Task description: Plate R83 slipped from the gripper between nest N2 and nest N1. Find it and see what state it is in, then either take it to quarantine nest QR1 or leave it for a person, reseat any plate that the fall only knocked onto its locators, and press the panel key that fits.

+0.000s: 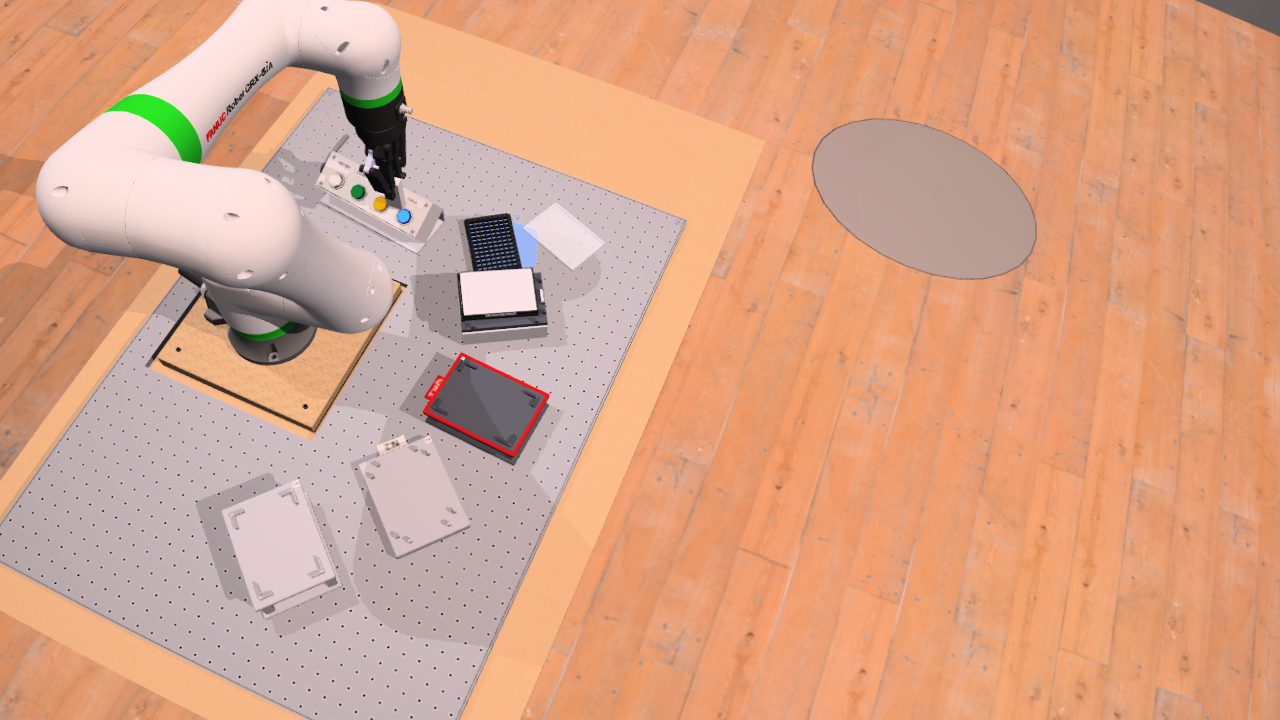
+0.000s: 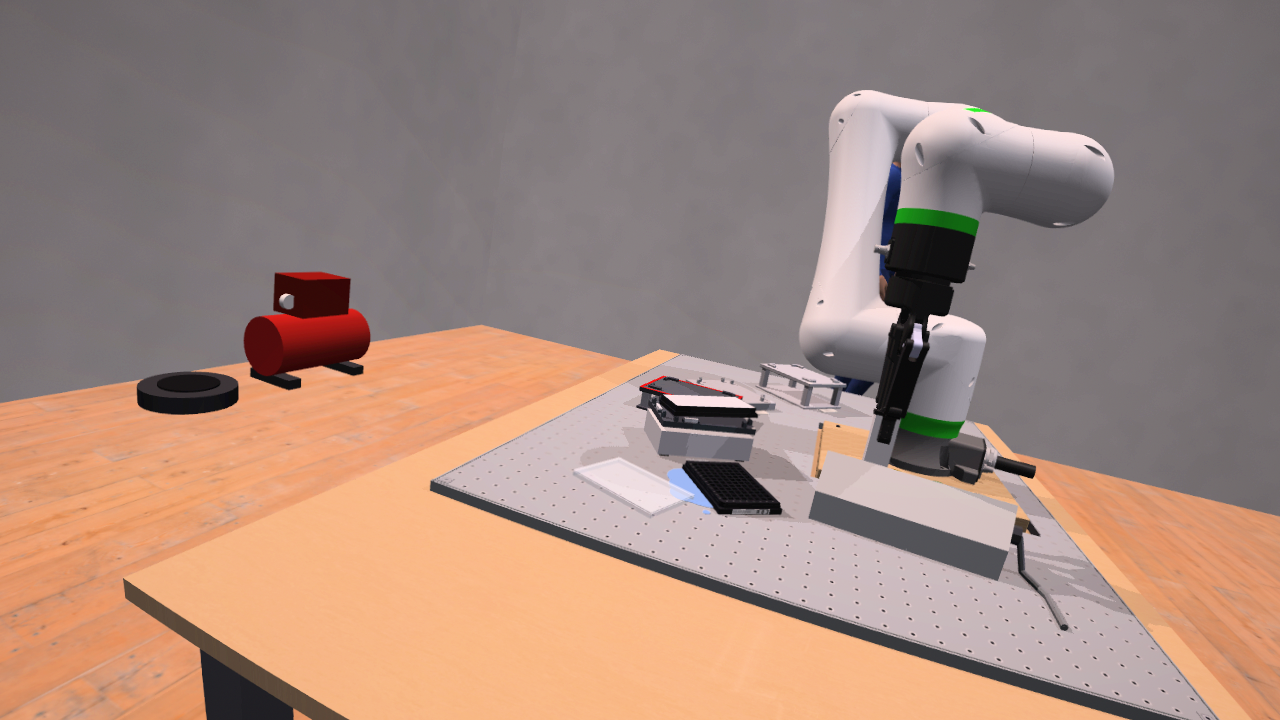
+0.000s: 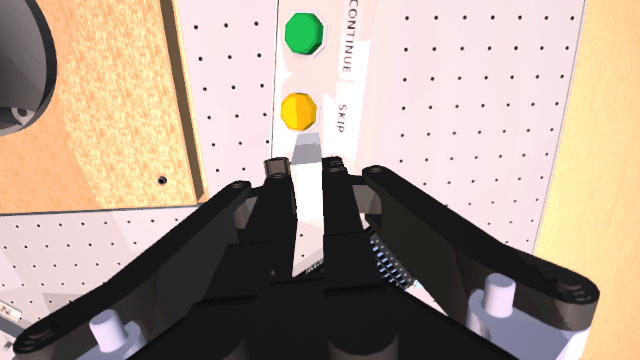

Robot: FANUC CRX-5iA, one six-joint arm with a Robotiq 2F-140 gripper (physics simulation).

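Where they show: gripper, fingertip midpoint: (image 1: 396,204) (image 3: 310,153); arm's base, origin of the base link: (image 1: 273,326) (image 2: 911,459).
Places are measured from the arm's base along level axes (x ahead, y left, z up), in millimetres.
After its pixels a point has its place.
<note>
My gripper (image 1: 398,205) {x 43, y 288, z 56 mm} (image 2: 881,442) {x 43, y 288, z 56 mm} (image 3: 310,153) {x 43, y 288, z 56 mm} is shut and holds nothing. Its pale narrow tip is at the blue key (image 1: 403,215) {x 66, y 279, z 53 mm}, which shows bright blue; the contact is hidden. The key panel (image 1: 429,214) {x 100, y 308, z 50 mm} (image 2: 913,519) {x -17, y 341, z 25 mm} also carries a yellow key (image 1: 380,204) {x 19, y 274, z 55 mm} (image 3: 299,111) {x 15, y 277, z 56 mm} labelled SKIP and a green key (image 1: 358,191) {x -31, y 274, z 55 mm} (image 3: 304,33) {x -34, y 275, z 56 mm} labelled CONTINUE. A black well plate (image 1: 492,240) {x 200, y 354, z -1 mm} (image 2: 732,488) {x 195, y 368, z -2 mm} lies uncovered beside a blue puddle (image 1: 527,247) {x 255, y 385, z -13 mm} (image 2: 682,486). A clear lid (image 1: 565,235) {x 299, y 443, z -7 mm} (image 2: 631,485) {x 294, y 453, z -7 mm} lies apart. A white-topped plate (image 1: 497,291) {x 295, y 239, z 63 mm} (image 2: 707,404) {x 287, y 266, z 65 mm} sits on a grey-based nest (image 1: 505,334) {x 336, y 203, z 12 mm} (image 2: 702,443) {x 276, y 282, z 11 mm}; its seating is unclear.
A red-edged dark nest (image 1: 487,402) {x 388, y 79, z 26 mm} and two pale nests (image 1: 411,497) {x 378, y -110, z 1 mm} (image 1: 279,546) {x 277, y -286, z 43 mm} stand farther along the perforated board (image 1: 402,662) {x 513, y -316, z -15 mm}. A person in blue (image 2: 893,197) is mostly hidden behind the arm. A red compressor (image 2: 308,340) stands on the floor.
</note>
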